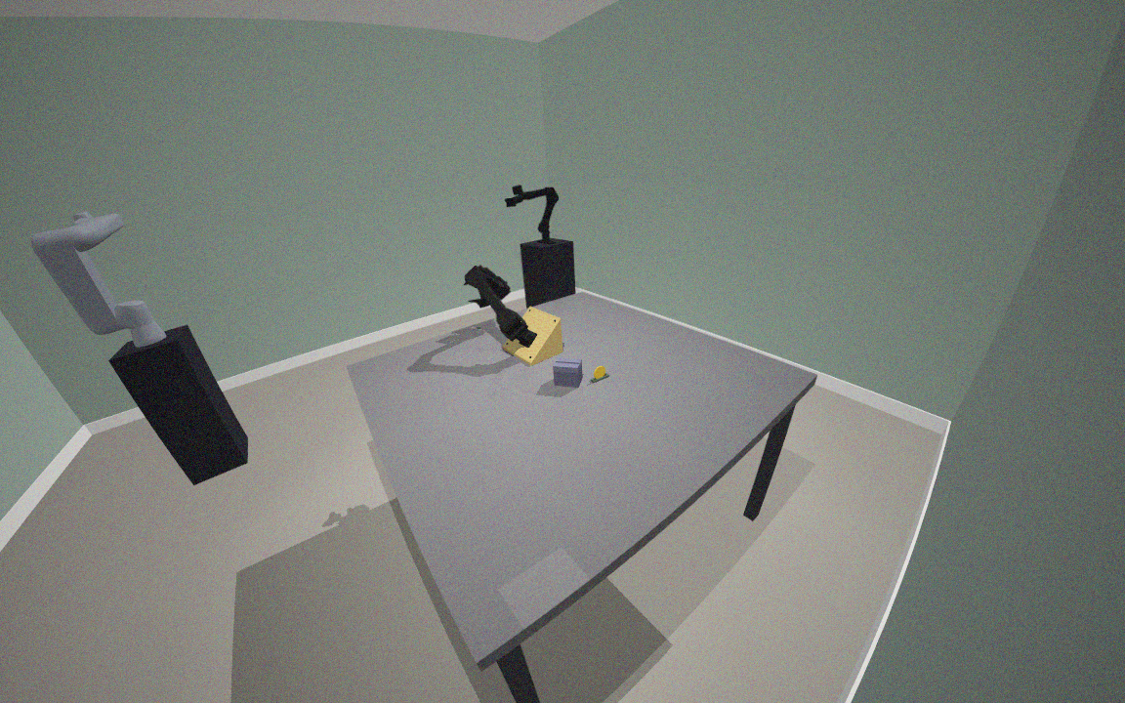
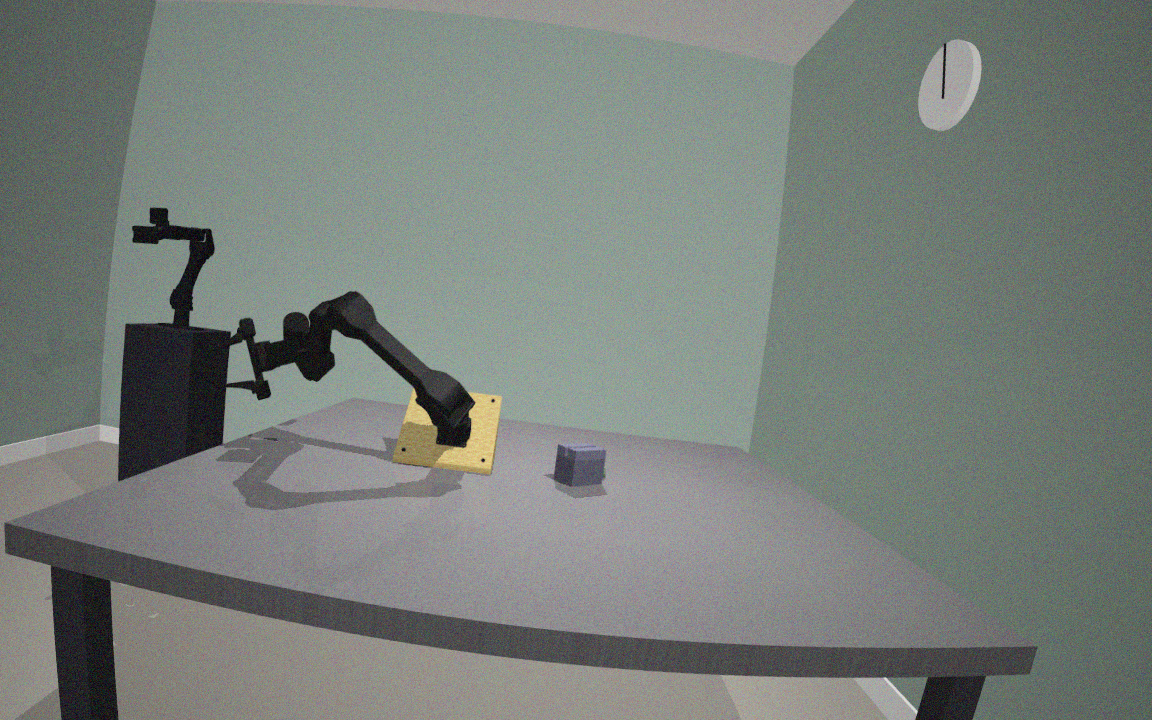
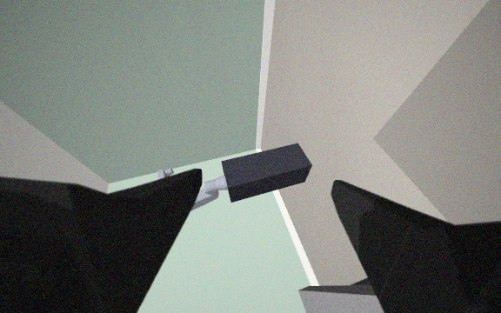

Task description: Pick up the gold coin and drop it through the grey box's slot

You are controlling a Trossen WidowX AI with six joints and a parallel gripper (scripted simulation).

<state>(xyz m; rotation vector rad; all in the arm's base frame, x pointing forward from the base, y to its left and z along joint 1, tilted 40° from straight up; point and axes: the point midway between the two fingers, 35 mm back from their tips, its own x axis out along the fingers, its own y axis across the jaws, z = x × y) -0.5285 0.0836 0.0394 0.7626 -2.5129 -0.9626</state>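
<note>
Right now my gripper tip is 890 mm short of the gold coin, 30 mm to the right of it and 110 mm above it.
</note>
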